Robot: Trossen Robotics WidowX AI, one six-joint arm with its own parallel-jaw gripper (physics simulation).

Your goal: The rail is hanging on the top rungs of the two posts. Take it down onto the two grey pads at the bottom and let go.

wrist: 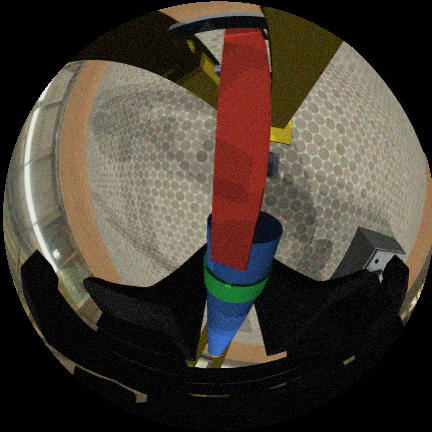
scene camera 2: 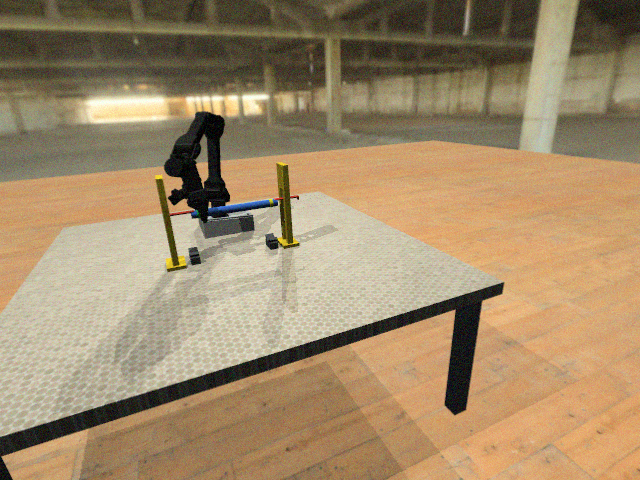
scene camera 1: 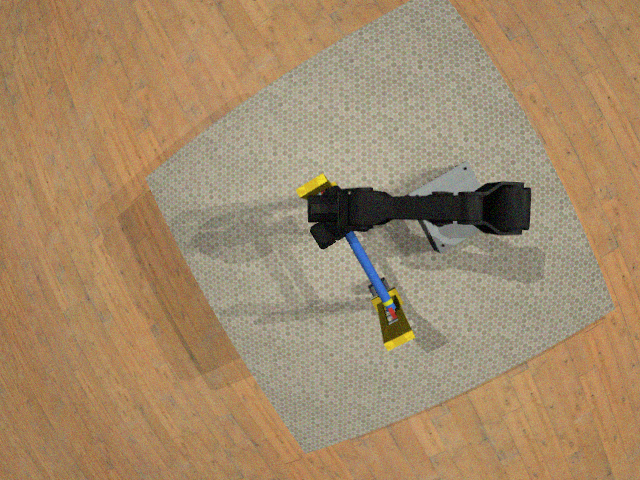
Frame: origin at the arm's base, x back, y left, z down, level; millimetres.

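Where they show: gripper, between the fingertips: (wrist: 227,249) (scene camera 2: 205,222) (scene camera 1: 342,228); arm's base, origin of its link: (wrist: 365,282) (scene camera 2: 219,215).
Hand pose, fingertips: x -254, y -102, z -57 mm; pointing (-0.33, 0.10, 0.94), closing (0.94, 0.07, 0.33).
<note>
Each offset is from my fingertips to the top centre of the thing. "spot": to the spot under its first point. Level surfaces: height alone.
The rail @(dx +3, dy +110, dz -46 mm) (scene camera 1: 367,263) (scene camera 2: 240,207) (wrist: 225,317) is a blue bar with a green band, a yellow band and red end tabs. In scene camera 2 it spans the two yellow posts @(dx +11, dy -115, dz -169 mm) (scene camera 2: 168,227) @(dx -22, dy +284, dz -169 mm) (scene camera 2: 285,206), a bit above their mid-height. My gripper (scene camera 2: 204,214) (wrist: 227,249) is shut on the rail near its green-banded end. In the wrist view the red tab reaches a dark, grey-edged rung (wrist: 215,23); whether it touches is unclear. The grey pads @(dx +6, dy -53, dz +88 mm) (scene camera 2: 194,255) @(dx -17, dy +222, dz +88 mm) (scene camera 2: 271,241) sit low beside the post bases, well below the rail. The arm hides the grip from above.
The grey base plate (scene camera 1: 447,183) of the arm lies behind the posts. A grey box-like base block (scene camera 2: 222,227) (wrist: 362,250) stands behind the rail. The yellow post feet @(spot: dx -24, dy -117, dz +115 mm) (scene camera 2: 176,264) @(spot: dx -56, dy +272, dz +118 mm) (scene camera 2: 288,243) rest on the patterned tabletop @(dz +131 mm) (scene camera 2: 248,294).
</note>
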